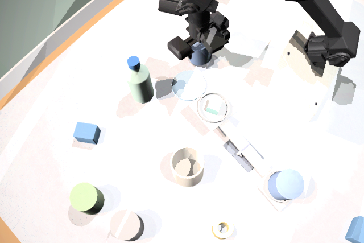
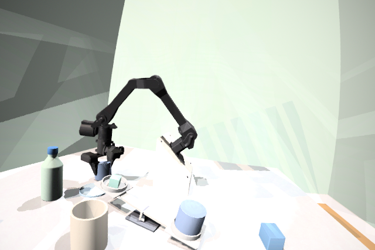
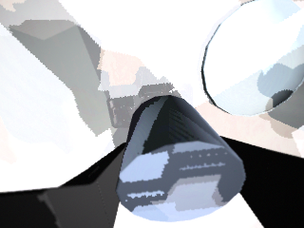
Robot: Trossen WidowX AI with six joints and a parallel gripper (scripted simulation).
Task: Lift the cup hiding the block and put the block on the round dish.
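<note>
The small green block is 170 mm ahead of my gripper tip, 140 mm to the left of it and 60 mm above it. Also, from my gripper tip: pale green bottle: 190 mm ahead, 80 mm to the right, 90 mm above; round dish: 110 mm ahead, 30 mm to the left, 20 mm below; beige cup: 330 mm ahead, 160 mm to the left, 20 mm above.
</note>
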